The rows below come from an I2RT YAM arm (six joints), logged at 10 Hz.
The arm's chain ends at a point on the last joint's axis. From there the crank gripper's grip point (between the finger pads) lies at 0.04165 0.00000 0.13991 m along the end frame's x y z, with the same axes.
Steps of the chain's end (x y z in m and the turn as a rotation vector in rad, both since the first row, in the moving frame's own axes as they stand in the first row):
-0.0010 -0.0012 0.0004 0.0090 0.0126 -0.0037
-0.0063 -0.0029 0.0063 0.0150 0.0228 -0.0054
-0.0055 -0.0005 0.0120 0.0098 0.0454 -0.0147
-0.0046 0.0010 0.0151 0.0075 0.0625 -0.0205
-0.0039 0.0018 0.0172 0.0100 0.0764 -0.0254
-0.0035 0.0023 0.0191 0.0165 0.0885 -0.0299
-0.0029 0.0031 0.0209 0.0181 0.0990 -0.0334
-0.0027 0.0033 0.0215 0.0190 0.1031 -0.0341
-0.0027 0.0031 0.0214 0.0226 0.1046 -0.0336
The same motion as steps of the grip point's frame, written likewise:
0.0008 -0.0026 -0.0001 0.0090 0.0126 -0.0037
-0.0031 -0.0052 0.0053 0.0150 0.0228 -0.0054
0.0008 -0.0025 0.0100 0.0098 0.0454 -0.0147
0.0040 -0.0010 0.0122 0.0075 0.0625 -0.0205
0.0066 -0.0008 0.0136 0.0100 0.0764 -0.0254
0.0086 -0.0014 0.0148 0.0165 0.0885 -0.0299
0.0107 -0.0010 0.0161 0.0181 0.0990 -0.0334
0.0114 -0.0010 0.0164 0.0190 0.1031 -0.0341
0.0116 -0.0016 0.0162 0.0226 0.1046 -0.0336

